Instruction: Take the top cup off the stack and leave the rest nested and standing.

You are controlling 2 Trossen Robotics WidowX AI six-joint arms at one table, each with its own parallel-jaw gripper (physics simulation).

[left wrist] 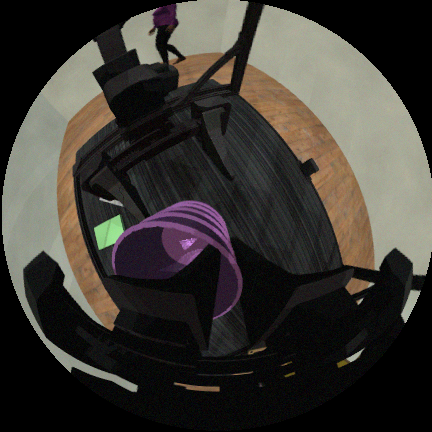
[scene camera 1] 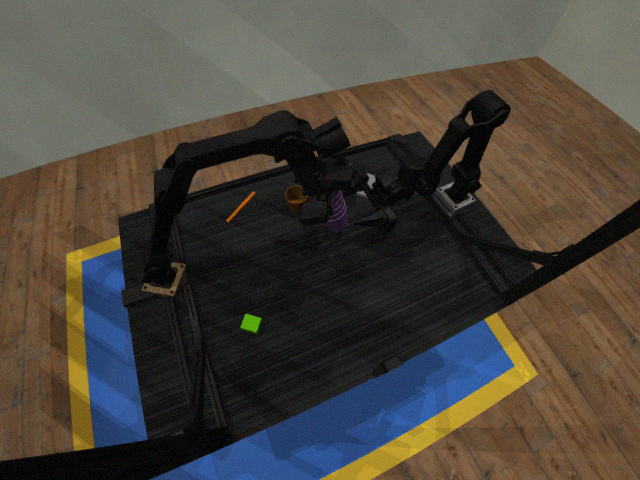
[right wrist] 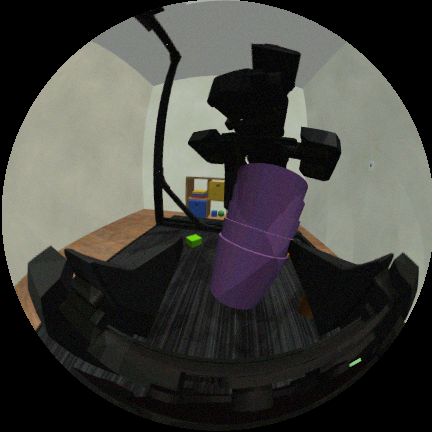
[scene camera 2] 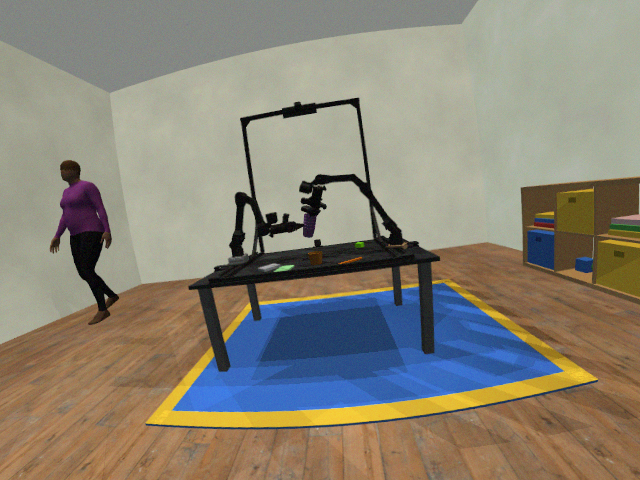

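Seen in the pictures: left gripper, fingertip midpoint: (left wrist: 224, 241) (scene camera 1: 331, 213) (right wrist: 231, 210); right gripper, fingertip midpoint: (left wrist: 192, 202) (scene camera 1: 345, 209) (right wrist: 237, 244) (scene camera 2: 304, 224); left arm's base, origin of the base link: (scene camera 1: 163, 276) (scene camera 2: 396, 244); right arm's base, origin of the base link: (scene camera 1: 456, 194) (scene camera 2: 238, 255).
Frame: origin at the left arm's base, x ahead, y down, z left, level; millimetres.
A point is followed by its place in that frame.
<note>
A nested stack of purple cups (scene camera 1: 337, 215) {x 466, y -179, z 165 mm} (scene camera 2: 309, 226) {x 428, y -161, z 222 mm} (left wrist: 220, 225) (right wrist: 250, 255) hangs in the air above the table, mouth up and tilted, with several rims showing along its side. My left gripper (left wrist: 224, 241) {x 451, y -188, z 164 mm} is shut on the wall at the mouth of the stack. In the left wrist view the inside of the innermost cup shows; how many cups the fingers pinch is hidden. My right gripper (left wrist: 192, 202) {x 485, y -172, z 192 mm} is open and empty. It comes in from the side, level with the lower part of the stack, its fingertips spread just short of it.
An orange cup (scene camera 1: 295, 199) {x 321, y 25, z 357 mm} (scene camera 2: 315, 257) {x 310, y -12, z 362 mm} stands on the table (scene camera 1: 310, 289) {x 421, y 29, z 41 mm}, beside an orange stick (scene camera 1: 240, 207) {x 146, y 19, z 289 mm} (scene camera 2: 350, 260) {x 145, y 19, z 299 mm}. A green block (scene camera 1: 251, 323) {x 282, y 1, z -88 mm} (scene camera 2: 359, 244) {x 269, y 8, z -65 mm} (right wrist: 194, 240) {x 291, y 4, z -69 mm} lies farther off. A pale green piece (scene camera 2: 284, 268) {x 431, y 19, z 474 mm} (left wrist: 109, 232) {x 437, y 19, z 464 mm} and a whitish piece (scene camera 2: 268, 267) {x 536, y 14, z 485 mm} lie near one edge.
</note>
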